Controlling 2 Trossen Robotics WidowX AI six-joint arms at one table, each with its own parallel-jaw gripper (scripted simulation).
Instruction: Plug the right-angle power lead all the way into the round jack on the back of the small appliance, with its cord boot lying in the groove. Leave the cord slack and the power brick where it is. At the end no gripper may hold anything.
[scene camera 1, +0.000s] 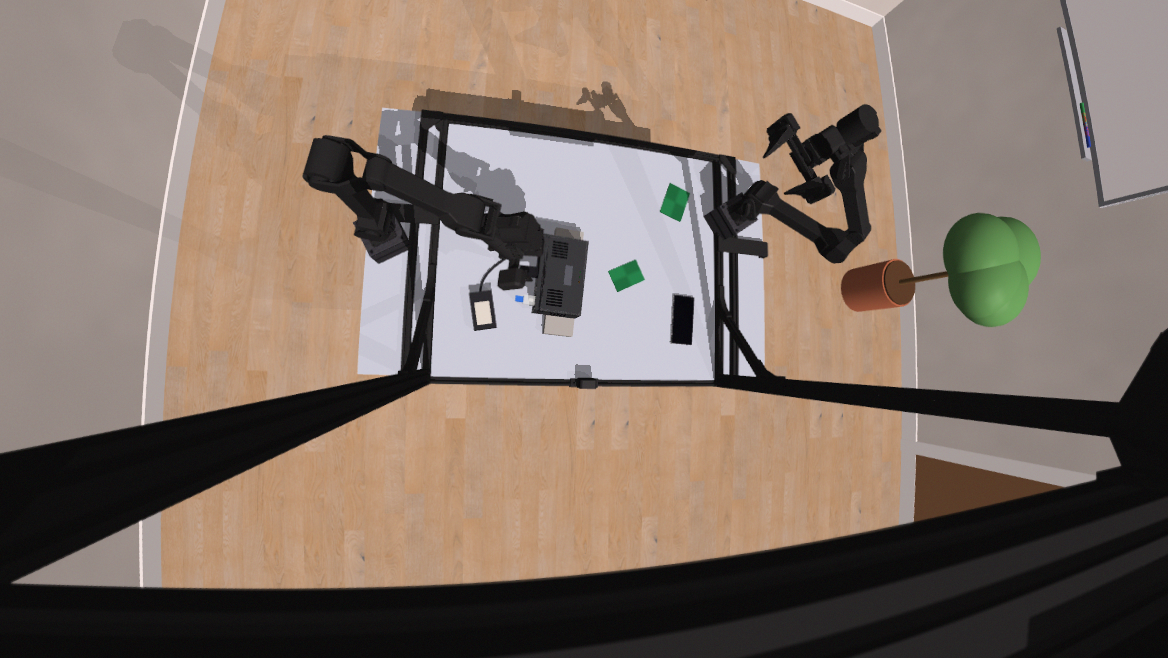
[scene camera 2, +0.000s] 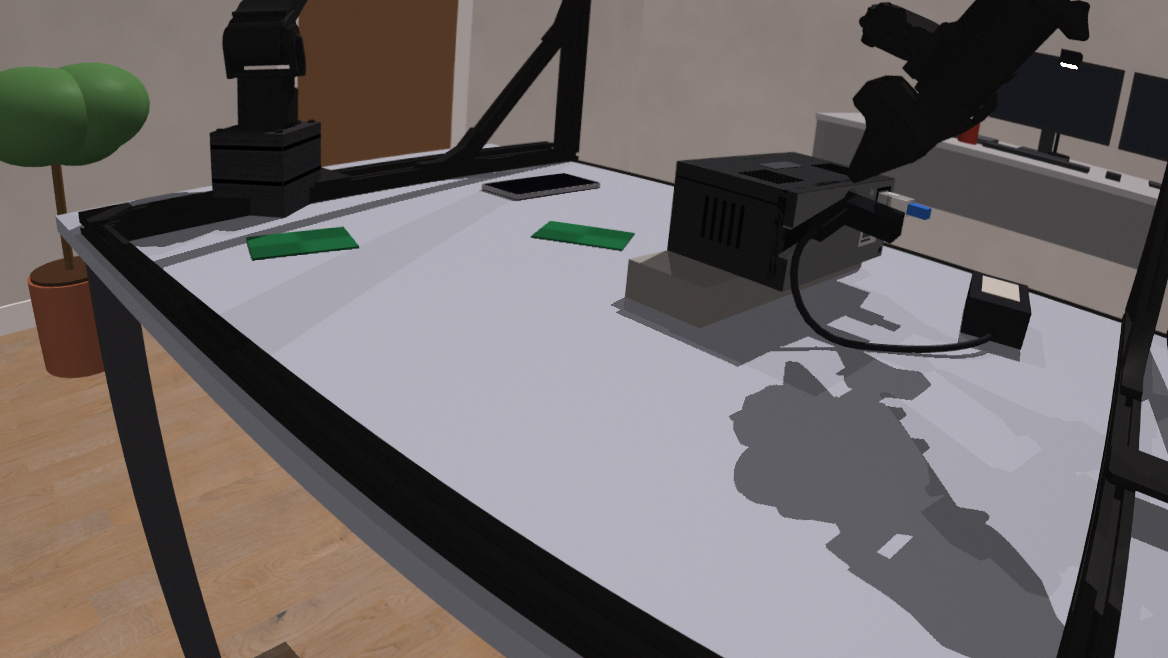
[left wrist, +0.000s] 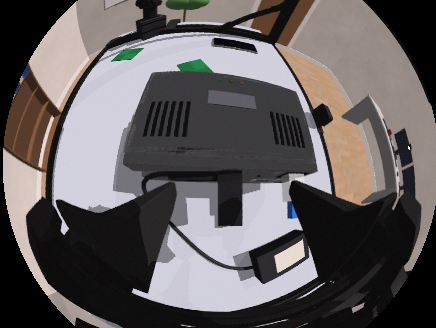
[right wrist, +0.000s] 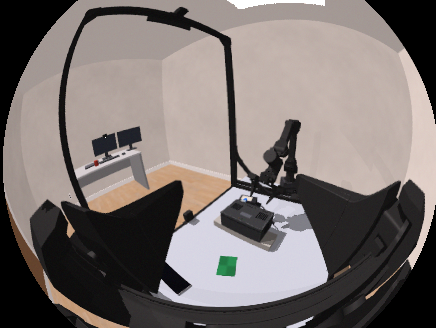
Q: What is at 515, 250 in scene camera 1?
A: My left gripper.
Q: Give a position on a black phone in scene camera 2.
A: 519, 189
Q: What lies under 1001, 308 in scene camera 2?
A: A power brick.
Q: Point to my right gripper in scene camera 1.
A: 775, 175
